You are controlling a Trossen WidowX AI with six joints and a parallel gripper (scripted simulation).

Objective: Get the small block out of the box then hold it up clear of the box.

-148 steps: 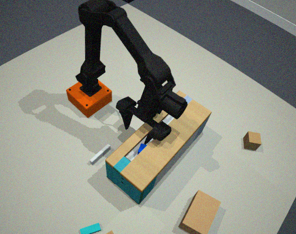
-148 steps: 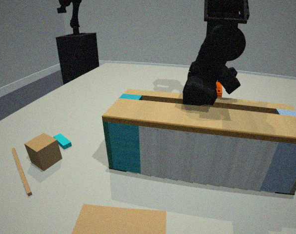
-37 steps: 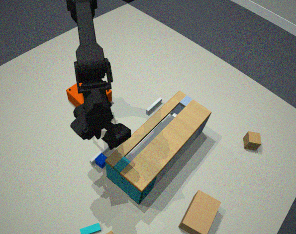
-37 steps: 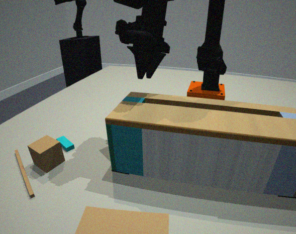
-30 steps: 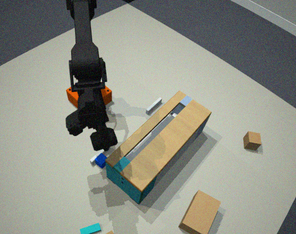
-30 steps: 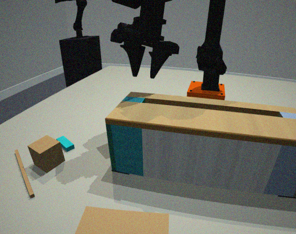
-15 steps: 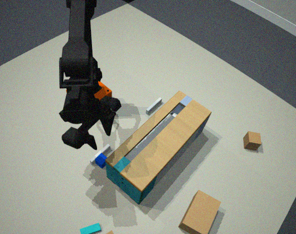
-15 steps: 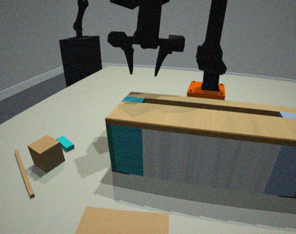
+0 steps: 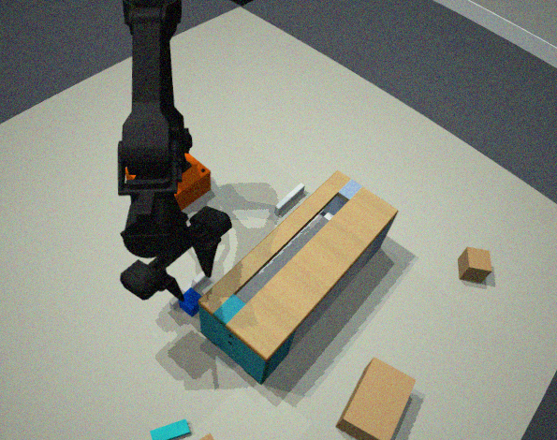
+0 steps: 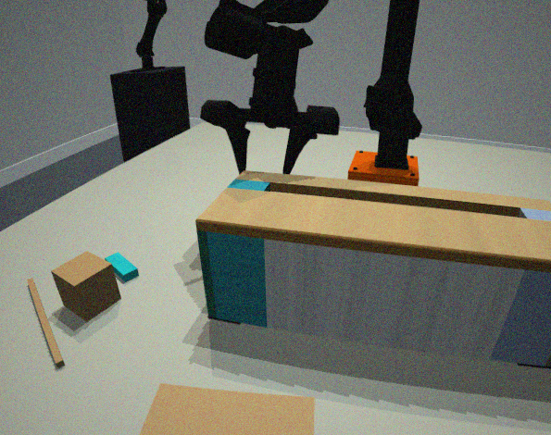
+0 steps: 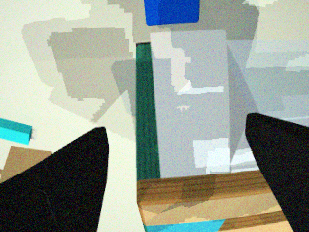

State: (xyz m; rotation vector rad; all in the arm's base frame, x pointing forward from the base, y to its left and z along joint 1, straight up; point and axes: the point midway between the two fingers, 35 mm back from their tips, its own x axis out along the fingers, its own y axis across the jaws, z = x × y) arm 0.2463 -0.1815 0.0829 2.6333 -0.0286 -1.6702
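My gripper tip is now 90 mm above the blue block, 20 mm past it and 10 mm to the right of it. Also, from my gripper tip: teal tile: 180 mm to the right, 110 mm ahead, 100 mm below; thin wooden stick: 230 mm ahead, 220 mm to the right, 110 mm below; tan-topped box: 170 mm to the left, 60 mm ahead, 50 mm below.
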